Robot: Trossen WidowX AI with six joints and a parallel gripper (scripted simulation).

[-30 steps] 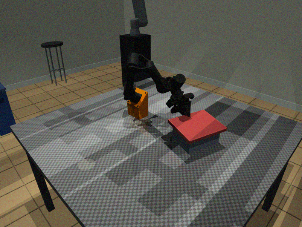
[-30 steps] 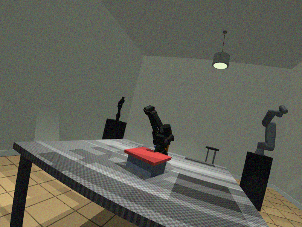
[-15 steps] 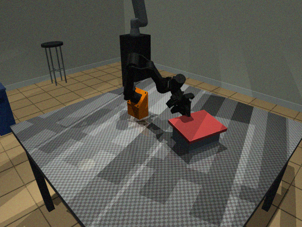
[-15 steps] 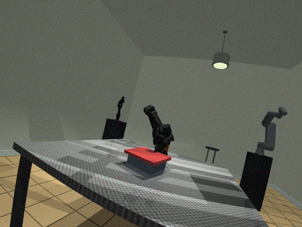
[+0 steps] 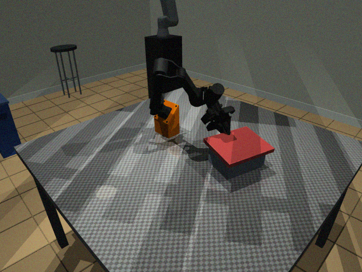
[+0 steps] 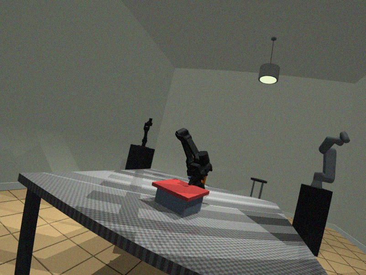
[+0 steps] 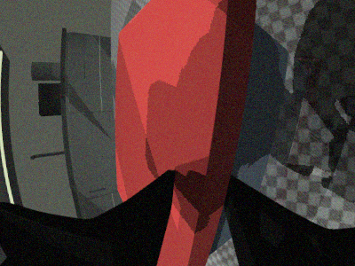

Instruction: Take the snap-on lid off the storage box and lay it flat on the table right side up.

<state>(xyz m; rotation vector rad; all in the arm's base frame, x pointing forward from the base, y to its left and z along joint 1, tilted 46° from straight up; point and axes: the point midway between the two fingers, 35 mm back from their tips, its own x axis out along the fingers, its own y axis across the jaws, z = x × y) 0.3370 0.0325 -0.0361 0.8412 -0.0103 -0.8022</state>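
Now: gripper tip 70 mm short of the red lid and 20 mm to the left of it. From my gripper tip the other things lie so: blue-grey storage box 70 mm ahead, 20 mm to the right, 50 mm below.
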